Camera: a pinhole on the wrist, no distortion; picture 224 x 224 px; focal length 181.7 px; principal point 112.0 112.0 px. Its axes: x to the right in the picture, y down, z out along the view. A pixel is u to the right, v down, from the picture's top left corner.
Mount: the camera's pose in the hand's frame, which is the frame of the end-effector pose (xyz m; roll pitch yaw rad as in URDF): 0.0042 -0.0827 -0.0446 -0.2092 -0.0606 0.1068
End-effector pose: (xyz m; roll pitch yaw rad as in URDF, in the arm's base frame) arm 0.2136 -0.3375 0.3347 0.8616 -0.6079 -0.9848
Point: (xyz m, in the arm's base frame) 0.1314 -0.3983 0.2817
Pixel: 57.6 40.3
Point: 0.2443 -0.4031 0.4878
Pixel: outside the picture
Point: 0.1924 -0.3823 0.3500
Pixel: 190.6 187.3
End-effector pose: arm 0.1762 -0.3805 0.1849 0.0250 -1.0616 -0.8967
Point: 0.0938 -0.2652 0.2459
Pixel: 113.9 156.7
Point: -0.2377 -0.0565 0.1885
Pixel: 31.4 73.3
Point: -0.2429 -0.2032 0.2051
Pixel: 33.2 23.3
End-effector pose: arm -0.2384 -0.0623 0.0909 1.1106 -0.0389 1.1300
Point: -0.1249 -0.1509 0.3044
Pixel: 118.8 204.3
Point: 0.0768 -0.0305 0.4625
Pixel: 198.5 176.8
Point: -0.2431 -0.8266 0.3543
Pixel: outside the picture
